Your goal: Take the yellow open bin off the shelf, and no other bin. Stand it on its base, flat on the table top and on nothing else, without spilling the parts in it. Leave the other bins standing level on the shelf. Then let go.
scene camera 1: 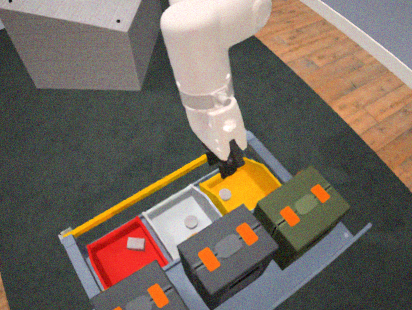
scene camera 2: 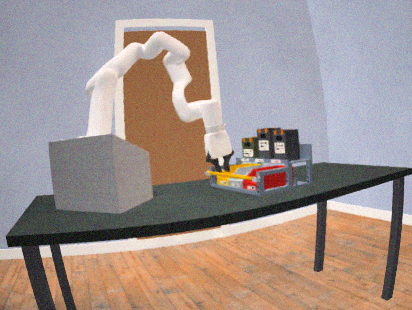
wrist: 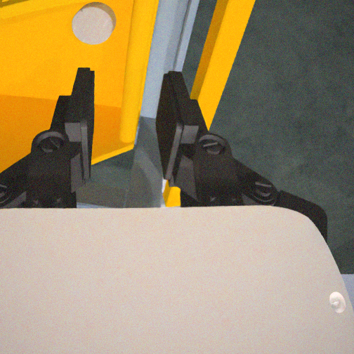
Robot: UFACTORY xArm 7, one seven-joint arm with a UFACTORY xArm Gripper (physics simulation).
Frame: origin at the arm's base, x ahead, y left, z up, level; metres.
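Seen in the pictures: gripper, between the fingertips: [scene camera 1: 222,167] [scene camera 2: 223,172]; arm's base, origin of its link: [scene camera 2: 98,146].
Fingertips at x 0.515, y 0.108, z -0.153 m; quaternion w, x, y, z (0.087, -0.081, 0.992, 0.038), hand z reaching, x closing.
Note:
Pixels of each thing's middle, then the offset from my fingertips to it. "*": a spot on its surface instead.
- yellow open bin, middle of its body: [scene camera 1: 250,204] [scene camera 2: 240,174] 0.079 m ahead, 0.015 m left, 0.017 m down
- pale round part, middle of its body: [scene camera 1: 224,194] 0.030 m ahead, 0.009 m right, 0.046 m down
- yellow bar, middle of its body: [scene camera 1: 159,184] [scene camera 2: 229,175] 0.017 m back, 0.116 m right, 0.001 m up
- blue-grey shelf, a spot on its surface: [scene camera 1: 270,155] * 0.028 m ahead, 0.080 m left, 0.024 m up
- white bin, middle of its body: [scene camera 1: 193,235] [scene camera 2: 252,176] 0.087 m ahead, 0.099 m right, 0.017 m down
- red bin, middle of its body: [scene camera 1: 135,271] [scene camera 2: 269,178] 0.105 m ahead, 0.210 m right, 0.017 m down
The yellow open bin [scene camera 1: 250,185] [scene camera 2: 223,179] [wrist: 30,65] stands in the shelf's low front tier, at the end beside the green case. A pale round part [scene camera 1: 225,194] [wrist: 94,23] lies in it. My gripper [scene camera 1: 224,167] [scene camera 2: 219,168] [wrist: 126,95] is partly open. In the wrist view its fingers stand apart on both sides of the bin's front edge, one over the bin's inside and one over the gap before the yellow bar. Bare space shows between each finger and that edge. How deep the fingertips reach is hard to tell.
A yellow bar [scene camera 1: 135,195] [wrist: 225,60] runs along the front of the blue-grey shelf [scene camera 1: 270,155] [wrist: 167,40]. A white bin [scene camera 1: 167,227] and a red bin [scene camera 1: 115,260] [scene camera 2: 274,176] stand beside the yellow bin. Green [scene camera 1: 306,204] and dark grey [scene camera 1: 227,245] cases stand behind, higher up.

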